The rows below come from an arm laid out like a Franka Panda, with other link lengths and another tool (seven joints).
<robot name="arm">
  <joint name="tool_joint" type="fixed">
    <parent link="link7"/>
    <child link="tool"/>
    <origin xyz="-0.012 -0.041 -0.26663" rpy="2.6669 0 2.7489"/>
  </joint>
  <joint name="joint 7" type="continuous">
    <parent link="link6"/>
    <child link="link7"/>
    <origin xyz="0.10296 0 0" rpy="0 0 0"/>
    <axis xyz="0 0 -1"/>
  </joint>
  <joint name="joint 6" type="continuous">
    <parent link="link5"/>
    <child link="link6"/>
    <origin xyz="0 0 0" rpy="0 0 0"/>
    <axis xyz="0 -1 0"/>
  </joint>
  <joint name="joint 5" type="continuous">
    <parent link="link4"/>
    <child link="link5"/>
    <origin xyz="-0.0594 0 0.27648" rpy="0 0 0"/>
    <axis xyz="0 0 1"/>
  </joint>
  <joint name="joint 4" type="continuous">
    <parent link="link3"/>
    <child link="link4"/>
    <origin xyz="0.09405 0 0" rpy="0 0 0"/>
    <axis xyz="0 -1 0"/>
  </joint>
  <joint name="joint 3" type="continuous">
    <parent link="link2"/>
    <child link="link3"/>
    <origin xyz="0 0 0.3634" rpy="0 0 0"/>
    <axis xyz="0 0 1"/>
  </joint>
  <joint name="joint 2" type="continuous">
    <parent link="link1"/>
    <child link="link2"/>
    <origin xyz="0 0 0" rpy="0 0 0"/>
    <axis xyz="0 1 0"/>
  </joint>
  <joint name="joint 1" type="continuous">
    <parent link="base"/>
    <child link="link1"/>
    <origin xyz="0 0 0.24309" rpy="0 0 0"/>
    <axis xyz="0 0 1"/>
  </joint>
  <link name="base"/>
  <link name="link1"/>
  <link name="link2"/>
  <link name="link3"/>
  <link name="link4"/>
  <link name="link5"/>
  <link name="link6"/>
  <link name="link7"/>
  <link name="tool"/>
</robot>
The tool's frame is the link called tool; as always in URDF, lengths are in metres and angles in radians. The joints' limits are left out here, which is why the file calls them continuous.
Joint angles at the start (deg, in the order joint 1, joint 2, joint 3, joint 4, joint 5, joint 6, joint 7):
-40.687, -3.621, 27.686, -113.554, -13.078, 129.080, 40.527
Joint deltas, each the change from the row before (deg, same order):
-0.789, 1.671, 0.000, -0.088, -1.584, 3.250, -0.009
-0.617, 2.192, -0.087, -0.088, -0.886, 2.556, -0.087
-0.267, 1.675, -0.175, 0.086, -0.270, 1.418, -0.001
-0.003, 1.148, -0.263, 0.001, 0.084, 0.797, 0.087
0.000, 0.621, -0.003, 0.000, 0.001, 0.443, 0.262
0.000, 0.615, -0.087, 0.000, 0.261, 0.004, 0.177
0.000, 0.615, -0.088, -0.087, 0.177, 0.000, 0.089
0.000, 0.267, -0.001, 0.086, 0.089, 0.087, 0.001
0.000, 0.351, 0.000, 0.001, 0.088, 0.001, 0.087
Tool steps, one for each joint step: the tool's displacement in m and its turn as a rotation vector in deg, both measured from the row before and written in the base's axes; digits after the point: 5 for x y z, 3 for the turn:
0.01238, -0.01255, -0.00484, -0.773, -1.415, 0.586
0.01022, -0.01041, -0.01208, 0.316, -0.507, 0.350
0.00640, -0.00619, -0.01017, 0.670, -0.143, 0.007
0.00340, -0.00311, -0.00830, 0.756, 0.045, -0.202
0.00225, -0.00036, -0.00450, 0.439, -0.035, -0.148
0.00020, -0.00057, -0.00582, 0.688, 0.354, -0.368
-0.00027, -0.00062, -0.00639, 0.611, 0.484, -0.249
0.00097, -0.00014, -0.00162, 0.221, 0.011, -0.031
0.00023, 0.00003, -0.00325, 0.337, 0.219, -0.123

